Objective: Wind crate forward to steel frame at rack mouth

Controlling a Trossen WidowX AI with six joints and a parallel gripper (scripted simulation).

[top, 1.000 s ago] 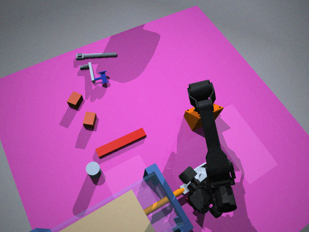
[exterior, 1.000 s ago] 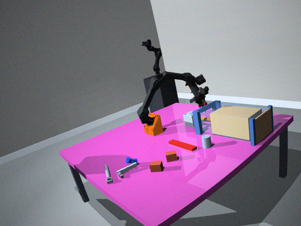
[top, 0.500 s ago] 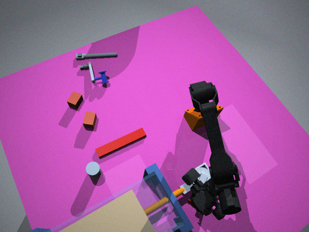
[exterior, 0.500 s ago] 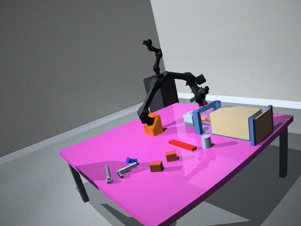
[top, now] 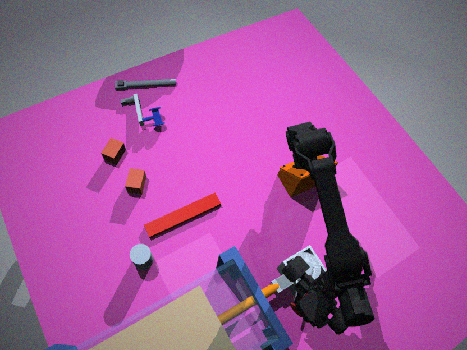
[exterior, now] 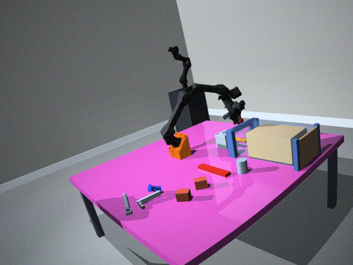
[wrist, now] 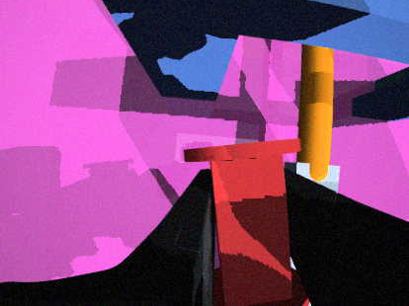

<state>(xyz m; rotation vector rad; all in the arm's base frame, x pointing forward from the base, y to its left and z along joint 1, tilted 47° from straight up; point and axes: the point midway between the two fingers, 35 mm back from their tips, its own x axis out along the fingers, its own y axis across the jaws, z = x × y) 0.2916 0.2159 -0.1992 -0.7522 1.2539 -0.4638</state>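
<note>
My gripper tip is 4 cm past the winch handle, 3 cm above it and 2 cm to the left of it. Round my gripper tip: red knob 2 cm behind; blue steel frame 8 cm to the right, 6 cm ahead, 3 cm below; grey winch 11 cm behind, 10 cm below, 7 cm to the right.
</note>
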